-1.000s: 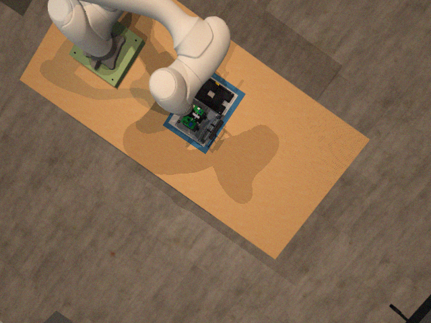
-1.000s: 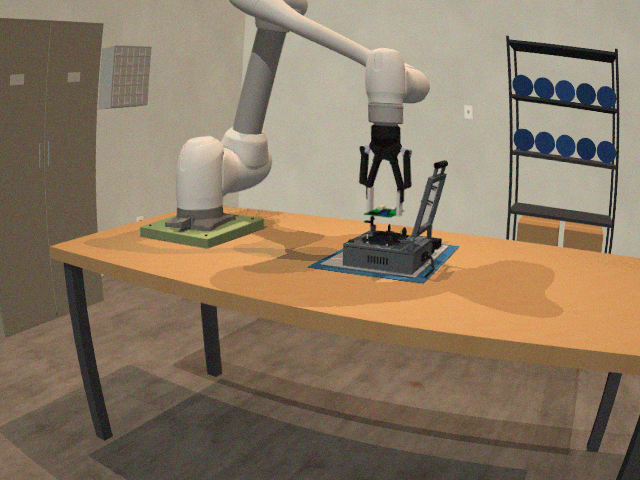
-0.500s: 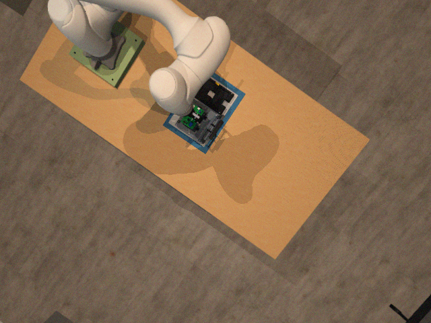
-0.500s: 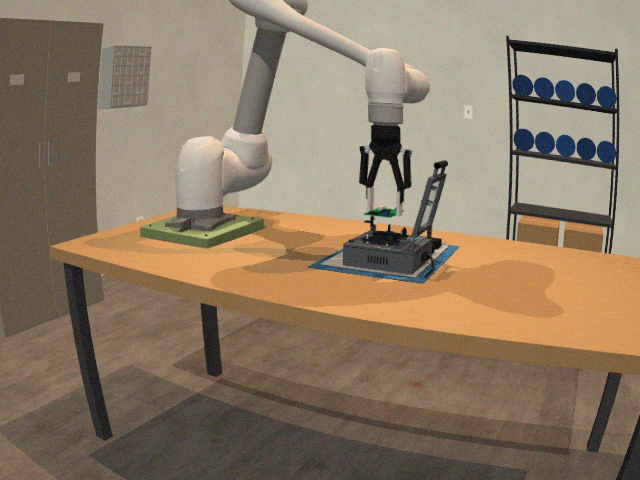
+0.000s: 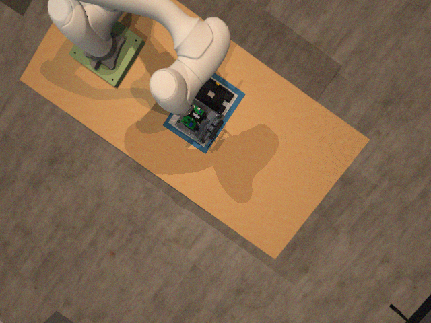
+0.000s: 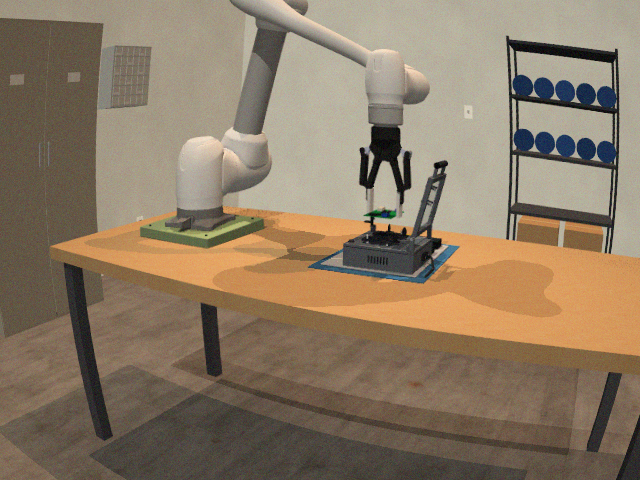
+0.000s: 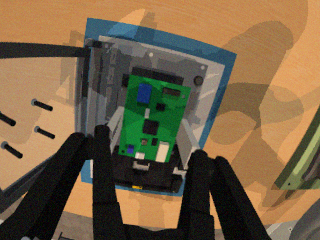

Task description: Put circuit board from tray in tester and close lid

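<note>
Right now my hand is 4 cm short of the grey tester, 3 cm to the right of it and 4 cm above it. Also, from my hand: green circuit board: 2 cm below; then lid: 12 cm ahead, 2 cm to the right, 3 cm above; then latch hook: 5 cm behind, 7 cm to the left, 6 cm below.
</note>
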